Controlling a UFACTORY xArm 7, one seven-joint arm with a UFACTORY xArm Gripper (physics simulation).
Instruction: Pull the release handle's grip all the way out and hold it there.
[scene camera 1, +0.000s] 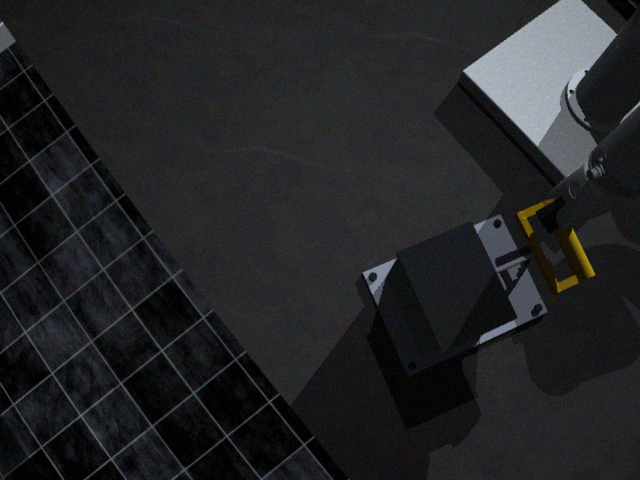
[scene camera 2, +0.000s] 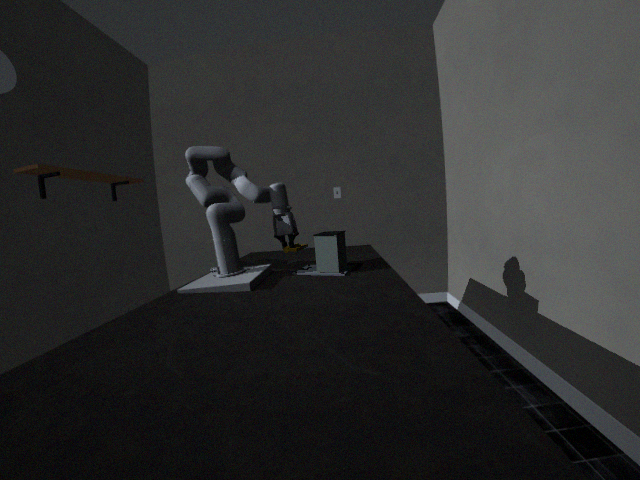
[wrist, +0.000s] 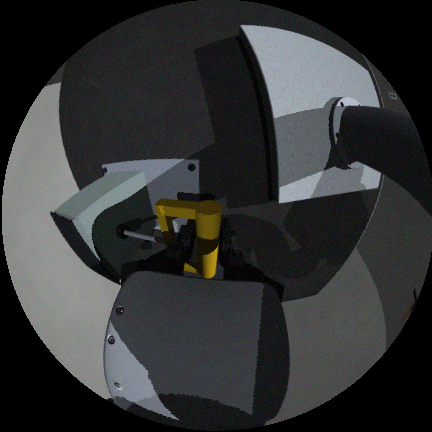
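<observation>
A base plate appears in scene camera 1 (scene camera 1: 526, 301) and again in the wrist view, where the plate (wrist: 173, 178) shares the picture with the gripper (wrist: 208, 226). Scene camera 1 shows the gripper (scene camera 1: 555, 219) as well.
</observation>
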